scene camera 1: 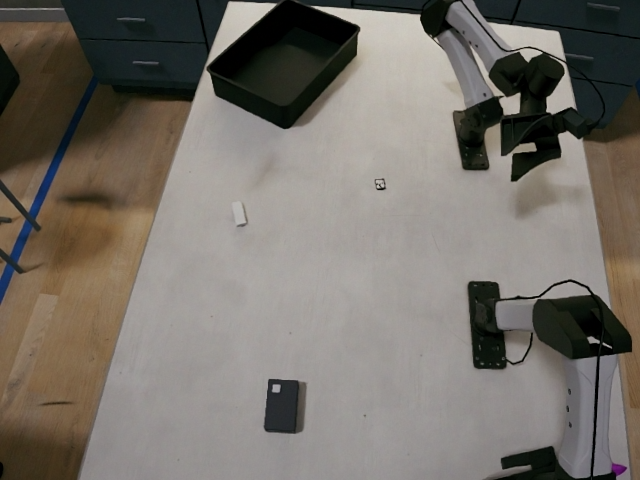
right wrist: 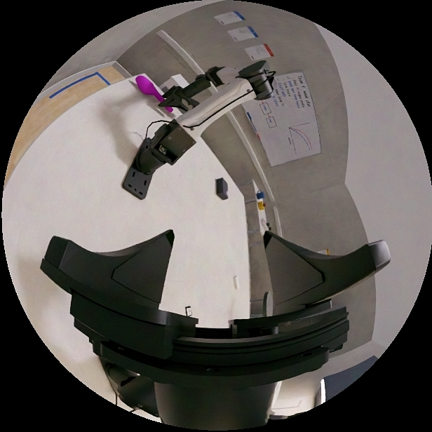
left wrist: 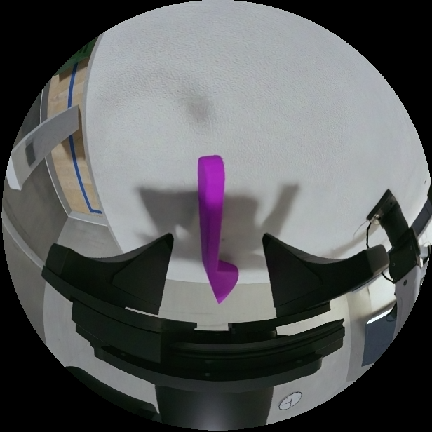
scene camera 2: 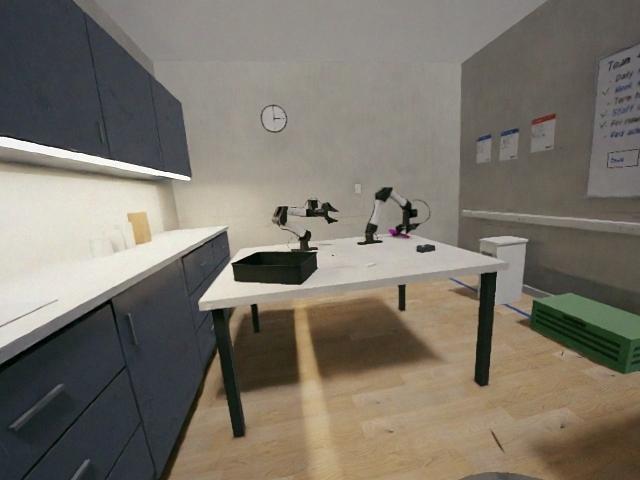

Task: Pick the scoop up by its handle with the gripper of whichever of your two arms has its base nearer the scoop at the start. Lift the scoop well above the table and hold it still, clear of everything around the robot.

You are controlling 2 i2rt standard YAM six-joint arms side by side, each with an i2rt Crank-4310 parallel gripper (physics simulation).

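Where they show: left gripper, fingertip midpoint: (scene camera 2: 401, 235); right gripper, fingertip midpoint: (scene camera 1: 508, 169) (scene camera 2: 338, 216); left arm's base, origin of the base link: (scene camera 1: 486, 324) (scene camera 2: 369, 243); right arm's base, origin of the base link: (scene camera 1: 469, 140) (scene camera 2: 304, 250).
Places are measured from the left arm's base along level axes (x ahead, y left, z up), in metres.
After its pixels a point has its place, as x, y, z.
The purple scoop (scene camera 2: 393, 232) @(-0.162, 0.299, 0.033) (left wrist: 211, 195) (right wrist: 145, 86) lies on the white table (scene camera 1: 336, 284) @(0.331, -0.080, 0.000); a purple bit of it (scene camera 1: 619, 469) @(-0.242, 0.307, 0.029) shows at the lower right of scene camera 1. In the left wrist view its handle runs upright in the picture between the fingers, with the bowl end toward the bottom. My left gripper (left wrist: 217, 235) is open and low over the scoop, a finger on each side, with a gap to the handle on both sides. My right gripper (scene camera 1: 508, 166) @(-0.006, -0.245, 0.235) (scene camera 2: 337, 215) @(-0.006, -0.245, 0.235) (right wrist: 218, 232) is open and empty, raised above the table.
A black tray (scene camera 1: 248, 99) @(0.588, -0.580, 0.053) (scene camera 2: 263, 273) @(0.616, -0.816, 0.052) stands at the far end of the table in scene camera 1. A dark box (scene camera 1: 281, 413) @(0.425, 0.218, 0.036) (scene camera 2: 425, 248) @(0.457, 0.178, 0.026) (right wrist: 220, 188), a white block (scene camera 1: 238, 213) @(0.572, -0.245, 0.013) (scene camera 2: 369, 264) @(0.581, -0.256, 0.013) and a small black-and-white square (scene camera 1: 380, 184) @(0.233, -0.357, 0.002) lie on the table.
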